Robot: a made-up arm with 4 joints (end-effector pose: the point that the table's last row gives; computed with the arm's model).
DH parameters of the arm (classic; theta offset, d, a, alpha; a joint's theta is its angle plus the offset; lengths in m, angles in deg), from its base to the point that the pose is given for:
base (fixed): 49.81 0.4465 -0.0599 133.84
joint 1: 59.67 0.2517 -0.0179 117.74
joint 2: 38.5 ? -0.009 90
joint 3: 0 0.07 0.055 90
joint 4: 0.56 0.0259 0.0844 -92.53
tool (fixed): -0.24 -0.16 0 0
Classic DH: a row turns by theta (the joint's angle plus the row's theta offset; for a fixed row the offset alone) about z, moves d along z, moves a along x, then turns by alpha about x.
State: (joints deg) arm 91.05 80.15 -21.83 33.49
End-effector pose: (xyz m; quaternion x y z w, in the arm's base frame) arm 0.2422 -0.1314 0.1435 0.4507 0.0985 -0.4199 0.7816
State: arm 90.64 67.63 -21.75 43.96
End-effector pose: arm 0.2538 -0.2014 0.1484 0.3820 -0.0494 -0.5255 0.7586
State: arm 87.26 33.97 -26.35 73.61
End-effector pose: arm 0.1573 -0.3601 0.2219 0.0855 -0.3806 -0.7301 0.5611
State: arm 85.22 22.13 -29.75 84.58
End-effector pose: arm 0.0908 -0.3770 0.2615 -0.0427 -0.4610 -0.7633 0.4506
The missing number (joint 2, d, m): 0.0649
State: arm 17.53 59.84 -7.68 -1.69
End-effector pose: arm 0.0974 -0.1178 0.1125 0.0769 0.4501 -0.1002 0.8840
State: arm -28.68 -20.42 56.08 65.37
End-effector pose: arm 0.1222 0.1209 0.3017 0.2285 -0.4331 0.5811 0.6501
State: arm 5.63 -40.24 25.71 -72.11
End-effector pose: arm 0.0861 -0.1518 0.1771 -0.1740 0.2416 0.0989 0.9495
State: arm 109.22 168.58 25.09 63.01
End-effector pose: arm 0.2470 0.0555 0.3754 0.8419 0.1568 0.0335 0.5152
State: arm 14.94 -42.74 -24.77 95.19
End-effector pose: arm 0.0526 -0.2405 0.4843 -0.1450 -0.8978 -0.3132 0.2736
